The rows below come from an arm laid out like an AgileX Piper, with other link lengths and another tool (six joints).
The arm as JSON. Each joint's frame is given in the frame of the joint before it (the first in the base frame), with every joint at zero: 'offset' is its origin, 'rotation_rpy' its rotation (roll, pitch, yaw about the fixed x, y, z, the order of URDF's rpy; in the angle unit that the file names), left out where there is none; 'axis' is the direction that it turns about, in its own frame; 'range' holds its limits. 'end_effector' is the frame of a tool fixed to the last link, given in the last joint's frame.
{
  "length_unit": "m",
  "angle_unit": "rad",
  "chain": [
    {
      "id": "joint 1",
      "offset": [
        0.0,
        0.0,
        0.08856
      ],
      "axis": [
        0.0,
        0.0,
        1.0
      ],
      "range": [
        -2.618,
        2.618
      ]
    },
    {
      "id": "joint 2",
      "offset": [
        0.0,
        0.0,
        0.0
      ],
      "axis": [
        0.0,
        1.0,
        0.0
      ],
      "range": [
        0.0,
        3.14
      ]
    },
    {
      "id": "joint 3",
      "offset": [
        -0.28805,
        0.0,
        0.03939
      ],
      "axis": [
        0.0,
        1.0,
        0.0
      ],
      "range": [
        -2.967,
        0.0
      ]
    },
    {
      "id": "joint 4",
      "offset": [
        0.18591,
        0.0,
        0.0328
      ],
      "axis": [
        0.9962,
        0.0,
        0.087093
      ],
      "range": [
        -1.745,
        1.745
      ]
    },
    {
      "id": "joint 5",
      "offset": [
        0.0,
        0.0,
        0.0
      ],
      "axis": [
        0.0,
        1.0,
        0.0
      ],
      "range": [
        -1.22,
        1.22
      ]
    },
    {
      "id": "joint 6",
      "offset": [
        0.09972,
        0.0,
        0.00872
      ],
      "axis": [
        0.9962,
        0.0,
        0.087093
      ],
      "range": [
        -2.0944,
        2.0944
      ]
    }
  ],
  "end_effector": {
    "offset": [
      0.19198,
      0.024,
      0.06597
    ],
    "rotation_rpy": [
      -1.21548,
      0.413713,
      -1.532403
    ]
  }
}
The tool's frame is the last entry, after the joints.
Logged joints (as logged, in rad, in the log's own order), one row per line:
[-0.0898, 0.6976, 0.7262, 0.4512, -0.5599, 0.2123]
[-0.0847, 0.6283, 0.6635, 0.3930, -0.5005, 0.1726]
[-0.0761, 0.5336, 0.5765, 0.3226, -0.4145, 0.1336]
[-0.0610, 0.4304, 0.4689, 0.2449, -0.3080, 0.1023]
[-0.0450, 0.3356, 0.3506, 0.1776, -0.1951, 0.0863]
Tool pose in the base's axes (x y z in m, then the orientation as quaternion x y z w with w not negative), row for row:
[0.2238, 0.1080, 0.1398, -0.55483, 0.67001, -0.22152, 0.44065]
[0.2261, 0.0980, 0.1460, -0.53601, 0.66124, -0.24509, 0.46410]
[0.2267, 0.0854, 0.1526, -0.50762, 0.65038, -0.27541, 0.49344]
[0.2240, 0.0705, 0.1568, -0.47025, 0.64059, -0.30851, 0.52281]
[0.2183, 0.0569, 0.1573, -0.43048, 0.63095, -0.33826, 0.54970]
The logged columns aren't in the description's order. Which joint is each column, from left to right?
Columns, left to right: joint 4, joint 5, joint 2, joint 1, joint 3, joint 6.
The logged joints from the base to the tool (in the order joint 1, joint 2, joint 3, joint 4, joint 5, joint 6), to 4 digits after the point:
[0.4512, 0.7262, -0.5599, -0.0898, 0.6976, 0.2123]
[0.3930, 0.6635, -0.5005, -0.0847, 0.6283, 0.1726]
[0.3226, 0.5765, -0.4145, -0.0761, 0.5336, 0.1336]
[0.2449, 0.4689, -0.3080, -0.0610, 0.4304, 0.1023]
[0.1776, 0.3506, -0.1951, -0.0450, 0.3356, 0.0863]

